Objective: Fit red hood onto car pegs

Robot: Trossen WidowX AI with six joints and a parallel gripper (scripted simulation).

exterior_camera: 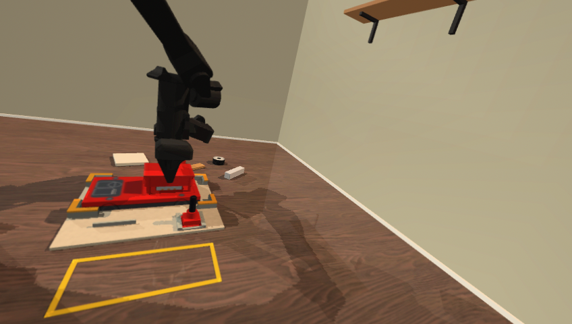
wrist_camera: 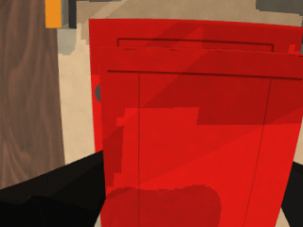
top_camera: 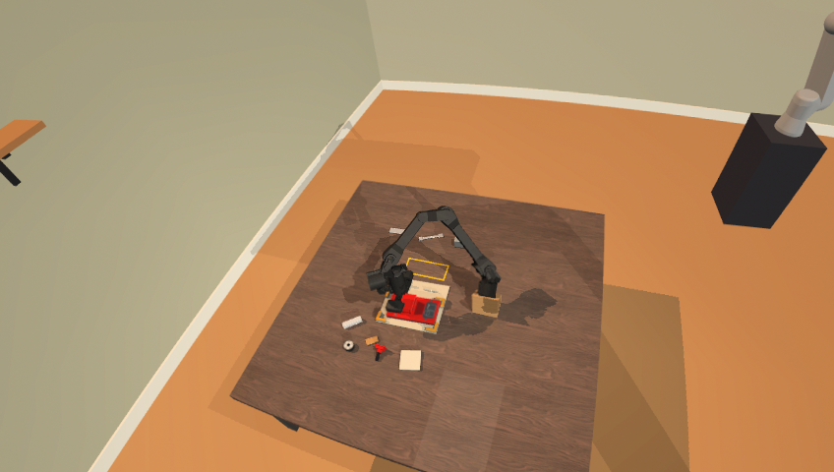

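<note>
Right now the hood is 10 mm above my gripper tip. The rest, counted from my gripper tip: wooden block: 170 mm to the left, 90 mm ahead, 50 mm below; then tan jig: 40 mm below, 20 mm to the right, 20 mm behind; then grey engine block: 30 mm below.
</note>
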